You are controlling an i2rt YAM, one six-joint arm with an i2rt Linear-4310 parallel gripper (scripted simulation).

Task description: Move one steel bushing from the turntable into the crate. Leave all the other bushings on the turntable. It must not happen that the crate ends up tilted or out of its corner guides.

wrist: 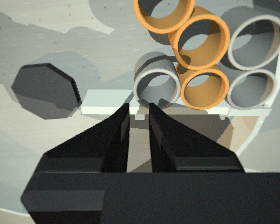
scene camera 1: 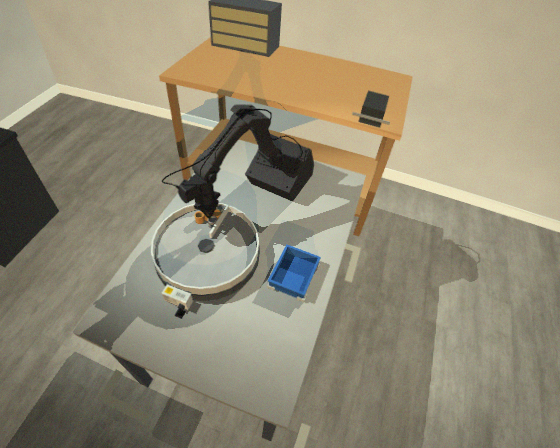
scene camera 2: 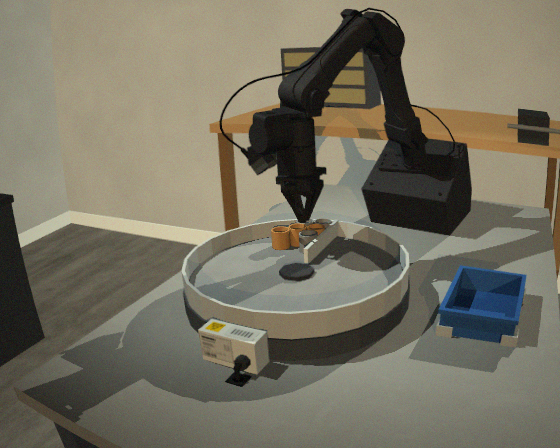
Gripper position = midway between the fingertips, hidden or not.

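Observation:
Scene camera 2 shows me my gripper (scene camera 2: 304, 221) together with a blue crate (scene camera 2: 479, 290). In scene camera 1 I find the blue crate (scene camera 1: 295, 268) again. The wrist view gives me a grey steel bushing (wrist: 164, 95), an orange bushing (wrist: 214, 47) and also my gripper (wrist: 139, 111).

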